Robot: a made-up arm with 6 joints. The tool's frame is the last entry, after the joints. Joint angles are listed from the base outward.
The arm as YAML. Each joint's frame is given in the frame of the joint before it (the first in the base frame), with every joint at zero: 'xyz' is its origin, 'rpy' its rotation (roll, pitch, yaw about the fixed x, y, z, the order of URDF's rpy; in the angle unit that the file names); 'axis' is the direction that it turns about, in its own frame. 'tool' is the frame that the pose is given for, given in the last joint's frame.
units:
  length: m
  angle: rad
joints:
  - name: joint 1
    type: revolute
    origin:
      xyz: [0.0, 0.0, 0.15]
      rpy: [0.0, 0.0, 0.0]
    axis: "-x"
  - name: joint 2
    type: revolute
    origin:
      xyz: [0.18, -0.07, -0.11]
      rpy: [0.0, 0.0, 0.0]
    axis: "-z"
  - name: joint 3
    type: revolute
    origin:
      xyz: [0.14, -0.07, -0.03]
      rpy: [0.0, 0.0, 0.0]
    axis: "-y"
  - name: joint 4
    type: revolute
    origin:
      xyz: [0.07, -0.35, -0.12]
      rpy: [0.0, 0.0, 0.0]
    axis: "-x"
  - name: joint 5
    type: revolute
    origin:
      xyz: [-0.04, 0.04, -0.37]
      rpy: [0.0, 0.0, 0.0]
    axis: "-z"
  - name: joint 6
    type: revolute
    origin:
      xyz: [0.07, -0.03, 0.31]
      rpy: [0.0, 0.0, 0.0]
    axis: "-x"
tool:
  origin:
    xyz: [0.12, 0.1, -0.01]
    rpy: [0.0, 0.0, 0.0]
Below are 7 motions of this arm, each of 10 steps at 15 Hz.
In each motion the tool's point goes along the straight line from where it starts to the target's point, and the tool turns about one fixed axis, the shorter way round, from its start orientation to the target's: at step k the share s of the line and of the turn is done. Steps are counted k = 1, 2, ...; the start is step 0. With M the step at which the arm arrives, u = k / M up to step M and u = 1 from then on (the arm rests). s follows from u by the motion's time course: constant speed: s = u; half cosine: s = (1 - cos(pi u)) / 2; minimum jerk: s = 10 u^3 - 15 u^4 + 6 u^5.
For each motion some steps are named. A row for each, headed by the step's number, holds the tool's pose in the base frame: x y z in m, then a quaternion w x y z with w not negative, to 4 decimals.
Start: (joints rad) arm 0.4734 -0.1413 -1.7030 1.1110 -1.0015 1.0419
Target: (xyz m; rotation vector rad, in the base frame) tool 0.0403 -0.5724 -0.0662 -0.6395 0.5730 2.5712
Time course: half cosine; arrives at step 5
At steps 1, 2, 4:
1: 0.0063 -0.5962 0.1910 0.1591 -0.2148 0.4905 0.8294
2: 0.0157 -0.5896 0.1199 0.1759 -0.2212 0.4155 0.8646
4: 0.0367 -0.5749 -0.0390 0.2088 -0.2298 0.2379 0.9203

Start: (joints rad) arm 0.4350 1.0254 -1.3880 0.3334 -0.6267 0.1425
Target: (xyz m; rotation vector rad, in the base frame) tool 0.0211 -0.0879 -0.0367 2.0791 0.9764 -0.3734
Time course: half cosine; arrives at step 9
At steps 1, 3, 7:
1: -0.0828 -0.2422 -0.0977 0.8341 0.1688 0.5104 -0.1238
3: -0.0592 -0.2072 -0.0838 0.7758 0.3440 0.5109 -0.1375
7: 0.0086 -0.1065 -0.0441 0.4702 0.7634 0.4167 -0.1497

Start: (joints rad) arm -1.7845 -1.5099 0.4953 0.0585 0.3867 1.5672
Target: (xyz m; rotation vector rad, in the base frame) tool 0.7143 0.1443 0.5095 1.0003 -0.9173 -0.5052
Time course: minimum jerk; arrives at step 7
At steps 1, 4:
1: 0.7037 0.2119 0.5415 0.7986 0.2753 -0.4884 -0.2189
4: 0.7103 0.1698 0.5215 0.7714 0.3907 -0.4477 -0.2276

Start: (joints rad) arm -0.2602 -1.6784 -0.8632 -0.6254 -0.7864 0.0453
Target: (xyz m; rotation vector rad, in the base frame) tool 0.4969 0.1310 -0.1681 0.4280 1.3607 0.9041
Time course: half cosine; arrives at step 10
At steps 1, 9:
1: 0.3585 0.1882 -0.0707 0.4059 0.1259 0.3643 0.8287
9: 0.4934 0.1324 -0.1657 0.6600 0.1885 0.5985 0.4132

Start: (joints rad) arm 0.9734 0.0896 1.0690 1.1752 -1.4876 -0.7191
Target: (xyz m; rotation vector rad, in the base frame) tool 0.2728 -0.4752 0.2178 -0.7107 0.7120 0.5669
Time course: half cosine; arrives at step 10
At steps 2, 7, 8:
2: 0.5512 -0.4981 0.3285 0.6690 -0.6932 0.2241 0.1473
7: 0.3362 -0.4804 0.2430 0.8122 -0.4254 0.3158 0.2441
8: 0.3022 -0.4776 0.2295 0.8270 -0.3778 0.3273 0.2572

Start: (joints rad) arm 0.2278 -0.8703 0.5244 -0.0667 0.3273 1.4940
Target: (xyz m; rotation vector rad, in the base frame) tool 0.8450 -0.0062 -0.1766 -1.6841 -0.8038 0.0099
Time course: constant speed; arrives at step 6
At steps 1, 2, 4, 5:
1: 0.8287 -0.0706 -0.1326 0.7144 -0.6155 -0.3221 0.0839
2: 0.8320 -0.0577 -0.1414 0.6924 -0.6392 -0.3278 0.0681
4: 0.8385 -0.0319 -0.1590 0.6456 -0.6839 -0.3378 0.0363
5: 0.8417 -0.0191 -0.1678 0.6209 -0.7050 -0.3422 0.0203

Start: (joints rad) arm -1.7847 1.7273 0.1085 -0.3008 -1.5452 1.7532
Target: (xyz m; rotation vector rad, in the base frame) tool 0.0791 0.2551 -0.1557 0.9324 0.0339 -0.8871
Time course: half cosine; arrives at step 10
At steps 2, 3, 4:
2: -0.0043 0.3735 -0.0781 0.9822 0.0004 0.1011 -0.1581
3: 0.0059 0.3591 -0.0875 0.9752 0.0563 0.0918 -0.1935
4: 0.0187 0.3408 -0.0995 0.9600 0.1262 0.0796 -0.2370

